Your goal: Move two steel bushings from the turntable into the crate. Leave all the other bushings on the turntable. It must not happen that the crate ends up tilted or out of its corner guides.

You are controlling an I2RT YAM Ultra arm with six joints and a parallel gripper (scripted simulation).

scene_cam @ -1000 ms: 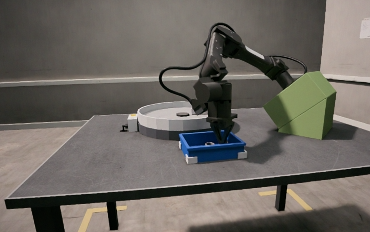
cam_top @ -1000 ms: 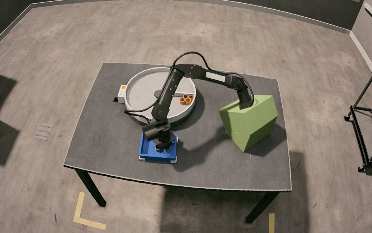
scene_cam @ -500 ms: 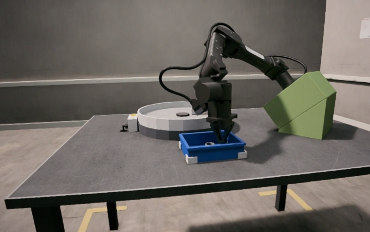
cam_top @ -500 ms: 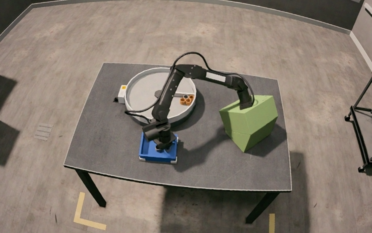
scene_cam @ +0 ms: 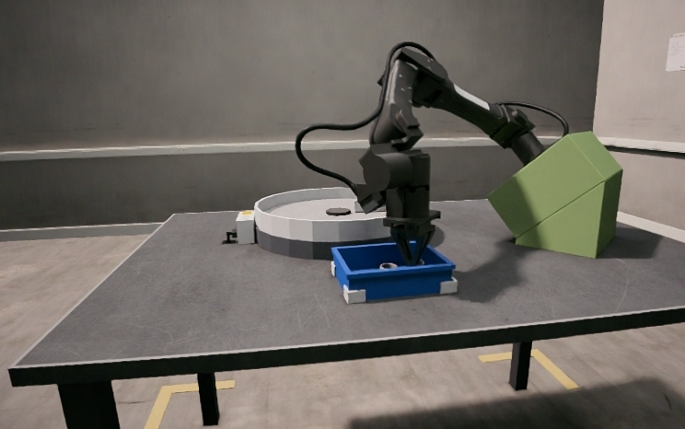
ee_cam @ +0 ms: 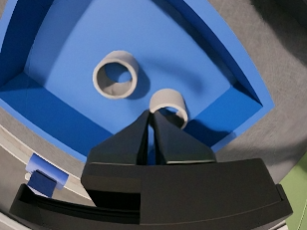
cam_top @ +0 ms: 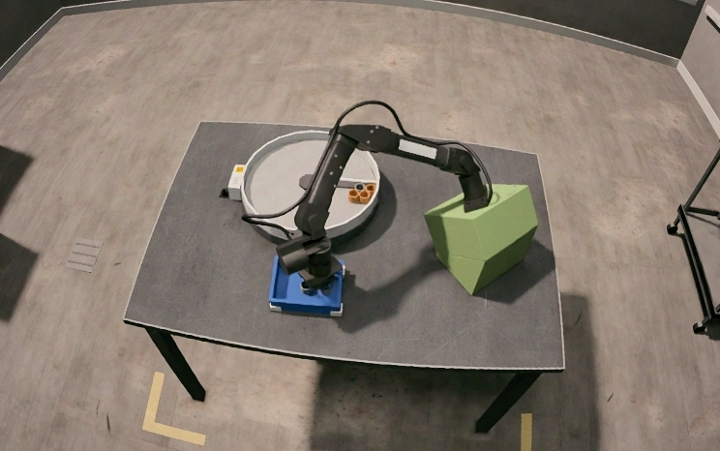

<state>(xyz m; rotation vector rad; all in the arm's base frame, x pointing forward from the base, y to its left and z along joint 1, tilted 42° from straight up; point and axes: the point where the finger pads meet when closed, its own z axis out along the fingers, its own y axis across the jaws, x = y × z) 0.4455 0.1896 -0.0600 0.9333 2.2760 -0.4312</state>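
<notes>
Right now the blue crate is 4 cm ahead of my hand, 1 cm to the right of it and 1 cm below it. From my hand the other things lie so: round turntable 36 cm to the right, 4 cm ahead, 2 cm above.
</notes>
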